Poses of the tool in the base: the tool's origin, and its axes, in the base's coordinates. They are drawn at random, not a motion.
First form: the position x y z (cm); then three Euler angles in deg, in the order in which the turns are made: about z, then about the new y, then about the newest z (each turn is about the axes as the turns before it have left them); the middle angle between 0 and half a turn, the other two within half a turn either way.
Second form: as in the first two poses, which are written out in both.
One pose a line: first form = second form
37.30, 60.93, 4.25, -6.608, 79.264, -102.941 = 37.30, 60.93, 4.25, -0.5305, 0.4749, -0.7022, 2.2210
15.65, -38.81, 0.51, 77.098, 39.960, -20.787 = 15.65, -38.81, 0.51, -0.4602, 0.4009, 0.7921, 1.1884
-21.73, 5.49, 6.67, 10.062, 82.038, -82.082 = -21.73, 5.49, 6.67, -0.5967, 0.5748, -0.5600, 1.8287
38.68, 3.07, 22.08, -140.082, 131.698, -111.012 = 38.68, 3.07, 22.08, -0.2358, -0.9094, 0.3427, 2.6613
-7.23, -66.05, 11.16, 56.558, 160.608, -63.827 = -7.23, -66.05, 11.16, -0.8676, 0.4971, -0.0108, 2.8038
